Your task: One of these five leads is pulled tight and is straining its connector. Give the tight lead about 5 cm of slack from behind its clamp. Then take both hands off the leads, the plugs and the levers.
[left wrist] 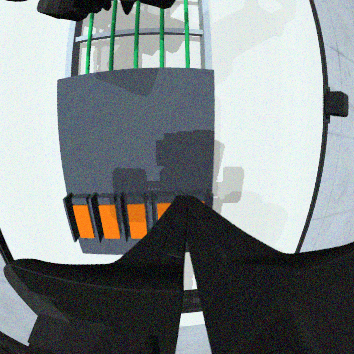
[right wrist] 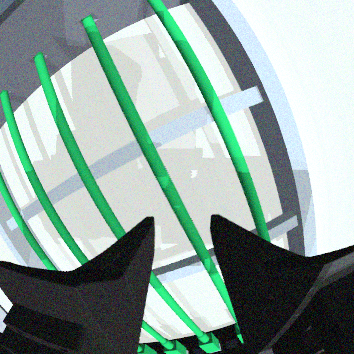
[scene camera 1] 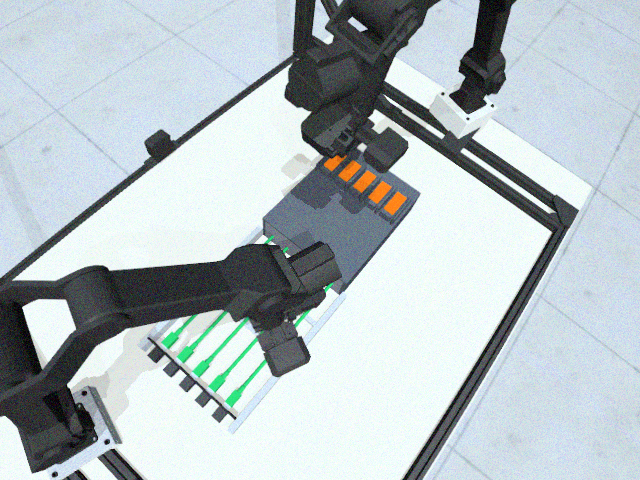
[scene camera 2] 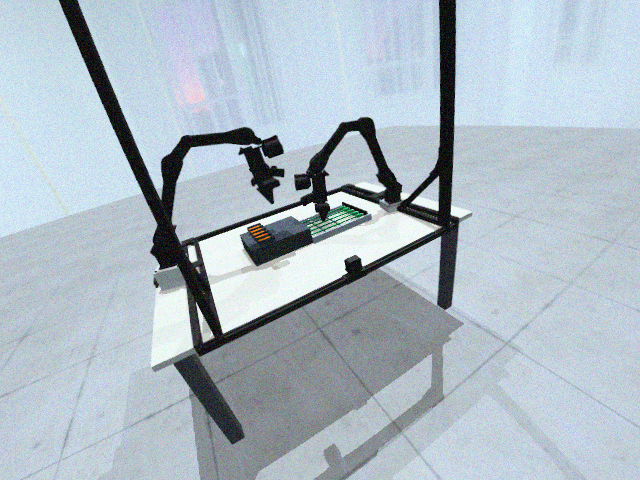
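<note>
Five green leads (scene camera 1: pixel 252 378) (left wrist: pixel 137 50) (right wrist: pixel 165 182) run from green plugs (scene camera 1: pixel 185 353) (right wrist: pixel 209 343) to a dark grey block (scene camera 1: pixel 356 227) (scene camera 2: pixel 289 245) (left wrist: pixel 110 135). I cannot tell which lead is tight. Five orange levers (scene camera 1: pixel 364 180) (scene camera 2: pixel 258 232) (left wrist: pixel 109 221) sit on the block's far end from the plugs. My left gripper (scene camera 2: pixel 272 201) (left wrist: pixel 183 203) is shut and empty, raised above the block near the levers, hiding part of them in the left wrist view. My right gripper (scene camera 2: pixel 323 219) (right wrist: pixel 182 222) is partly open, low over the leads; one lead passes between its fingertips in the right wrist view. Contact is unclear.
A pale frame (scene camera 1: pixel 325 320) (scene camera 2: pixel 346 227) (left wrist: pixel 207 40) borders the leads, with cross bars beneath them. Black sockets (scene camera 1: pixel 187 382) line its plug end. The right arm covers part of the leads in scene camera 1. Black rails edge the table.
</note>
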